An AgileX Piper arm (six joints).
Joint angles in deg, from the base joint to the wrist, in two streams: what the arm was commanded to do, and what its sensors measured. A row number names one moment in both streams.
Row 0, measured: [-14.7, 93.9, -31.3, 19.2, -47.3, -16.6]
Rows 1 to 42, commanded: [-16.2, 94.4, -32.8, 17.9, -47.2, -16.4]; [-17.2, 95.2, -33.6, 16.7, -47.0, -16.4]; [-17.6, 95.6, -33.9, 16.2, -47.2, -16.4]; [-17.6, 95.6, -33.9, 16.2, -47.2, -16.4]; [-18.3, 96.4, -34.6, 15.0, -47.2, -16.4]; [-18.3, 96.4, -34.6, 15.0, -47.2, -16.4]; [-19.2, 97.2, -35.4, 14.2, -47.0, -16.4]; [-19.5, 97.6, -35.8, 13.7, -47.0, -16.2]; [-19.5, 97.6, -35.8, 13.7, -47.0, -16.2]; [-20.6, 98.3, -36.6, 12.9, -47.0, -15.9]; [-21.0, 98.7, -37.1, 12.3, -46.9, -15.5]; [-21.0, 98.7, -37.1, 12.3, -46.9, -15.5]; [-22.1, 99.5, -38.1, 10.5, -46.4, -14.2]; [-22.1, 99.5, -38.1, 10.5, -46.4, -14.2]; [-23.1, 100.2, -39.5, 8.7, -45.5, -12.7]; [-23.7, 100.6, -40.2, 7.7, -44.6, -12.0]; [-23.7, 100.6, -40.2, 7.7, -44.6, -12.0]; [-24.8, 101.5, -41.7, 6.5, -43.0, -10.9]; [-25.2, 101.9, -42.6, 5.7, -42.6, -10.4]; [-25.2, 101.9, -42.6, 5.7, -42.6, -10.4]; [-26.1, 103.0, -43.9, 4.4, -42.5, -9.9]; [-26.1, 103.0, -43.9, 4.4, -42.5, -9.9]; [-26.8, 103.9, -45.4, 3.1, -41.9, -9.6]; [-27.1, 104.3, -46.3, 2.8, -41.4, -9.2]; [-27.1, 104.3, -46.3, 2.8, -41.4, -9.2]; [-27.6, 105.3, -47.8, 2.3, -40.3, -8.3]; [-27.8, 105.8, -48.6, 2.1, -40.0, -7.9]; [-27.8, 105.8, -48.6, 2.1, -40.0, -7.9]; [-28.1, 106.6, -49.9, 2.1, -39.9, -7.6]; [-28.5, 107.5, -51.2, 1.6, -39.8, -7.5]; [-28.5, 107.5, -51.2, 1.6, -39.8, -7.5]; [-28.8, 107.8, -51.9, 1.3, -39.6, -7.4]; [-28.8, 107.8, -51.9, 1.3, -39.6, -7.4]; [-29.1, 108.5, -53.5, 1.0, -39.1, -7.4]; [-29.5, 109.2, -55.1, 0.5, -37.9, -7.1]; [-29.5, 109.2, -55.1, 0.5, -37.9, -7.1]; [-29.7, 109.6, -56.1, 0.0, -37.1, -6.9]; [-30.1, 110.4, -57.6, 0.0, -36.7, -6.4]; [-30.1, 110.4, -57.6, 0.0, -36.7, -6.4]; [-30.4, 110.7, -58.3, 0.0, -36.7, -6.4]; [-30.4, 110.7, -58.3, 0.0, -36.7, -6.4]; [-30.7, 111.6, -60.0, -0.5, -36.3, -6.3]
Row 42, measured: [-31.6, 110.6, -56.0, 5.6, -32.9, -6.5]
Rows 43 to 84, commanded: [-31.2, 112.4, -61.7, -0.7, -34.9, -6.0]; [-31.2, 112.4, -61.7, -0.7, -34.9, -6.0]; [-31.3, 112.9, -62.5, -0.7, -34.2, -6.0]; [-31.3, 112.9, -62.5, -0.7, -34.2, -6.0]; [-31.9, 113.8, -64.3, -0.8, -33.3, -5.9]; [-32.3, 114.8, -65.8, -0.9, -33.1, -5.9]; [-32.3, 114.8, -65.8, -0.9, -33.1, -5.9]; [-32.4, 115.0, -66.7, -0.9, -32.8, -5.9]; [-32.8, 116.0, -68.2, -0.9, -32.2, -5.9]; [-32.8, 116.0, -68.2, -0.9, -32.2, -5.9]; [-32.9, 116.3, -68.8, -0.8, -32.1, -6.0]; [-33.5, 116.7, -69.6, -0.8, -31.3, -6.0]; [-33.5, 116.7, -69.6, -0.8, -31.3, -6.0]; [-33.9, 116.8, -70.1, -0.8, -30.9, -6.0]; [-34.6, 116.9, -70.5, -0.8, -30.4, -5.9]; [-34.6, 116.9, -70.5, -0.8, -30.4, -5.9]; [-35.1, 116.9, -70.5, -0.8, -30.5, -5.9]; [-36.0, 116.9, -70.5, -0.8, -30.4, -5.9]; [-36.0, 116.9, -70.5, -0.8, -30.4, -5.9]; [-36.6, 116.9, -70.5, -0.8, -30.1, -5.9]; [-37.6, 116.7, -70.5, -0.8, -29.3, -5.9]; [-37.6, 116.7, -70.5, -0.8, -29.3, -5.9]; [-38.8, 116.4, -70.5, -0.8, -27.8, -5.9]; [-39.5, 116.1, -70.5, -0.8, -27.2, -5.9]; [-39.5, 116.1, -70.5, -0.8, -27.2, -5.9]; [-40.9, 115.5, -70.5, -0.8, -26.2, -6.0]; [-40.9, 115.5, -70.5, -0.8, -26.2, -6.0]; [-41.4, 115.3, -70.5, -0.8, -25.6, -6.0]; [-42.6, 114.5, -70.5, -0.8, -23.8, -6.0]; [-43.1, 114.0, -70.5, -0.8, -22.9, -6.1]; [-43.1, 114.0, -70.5, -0.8, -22.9, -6.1]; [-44.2, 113.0, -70.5, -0.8, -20.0, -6.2]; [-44.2, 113.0, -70.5, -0.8, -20.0, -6.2]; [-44.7, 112.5, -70.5, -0.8, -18.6, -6.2]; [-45.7, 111.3, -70.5, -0.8, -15.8, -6.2]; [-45.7, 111.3, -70.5, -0.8, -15.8, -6.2]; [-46.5, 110.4, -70.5, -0.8, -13.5, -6.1]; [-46.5, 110.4, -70.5, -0.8, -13.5, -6.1]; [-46.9, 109.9, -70.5, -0.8, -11.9, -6.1]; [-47.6, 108.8, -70.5, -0.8, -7.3, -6.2]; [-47.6, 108.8, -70.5, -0.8, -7.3, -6.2]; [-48.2, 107.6, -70.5, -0.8, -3.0, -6.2]
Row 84, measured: [-47.3, 109.5, -70.1, 0.0, -8.7, -5.8]
